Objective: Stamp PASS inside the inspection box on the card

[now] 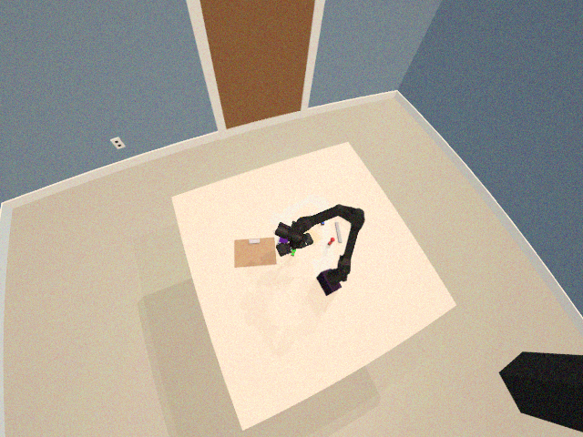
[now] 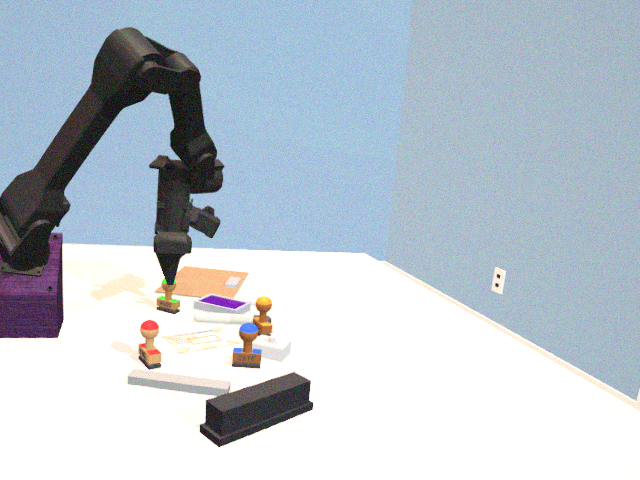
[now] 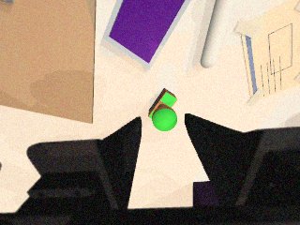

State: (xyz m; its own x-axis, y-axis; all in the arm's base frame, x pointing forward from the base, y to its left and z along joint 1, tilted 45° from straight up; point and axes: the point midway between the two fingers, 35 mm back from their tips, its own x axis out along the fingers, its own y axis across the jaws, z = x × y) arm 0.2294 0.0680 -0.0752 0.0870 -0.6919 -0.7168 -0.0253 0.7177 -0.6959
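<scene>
Now: gripper tip 4 cm above the green-knobbed stamp. The rest, counted from my gripper tip: white pen (13 cm ahead, 7 cm to the right, 5 cm below); then pale card (5 cm ahead, 14 cm to the right, 6 cm below); then purple ink pad (10 cm ahead, 1 cm to the left, 5 cm below).
</scene>
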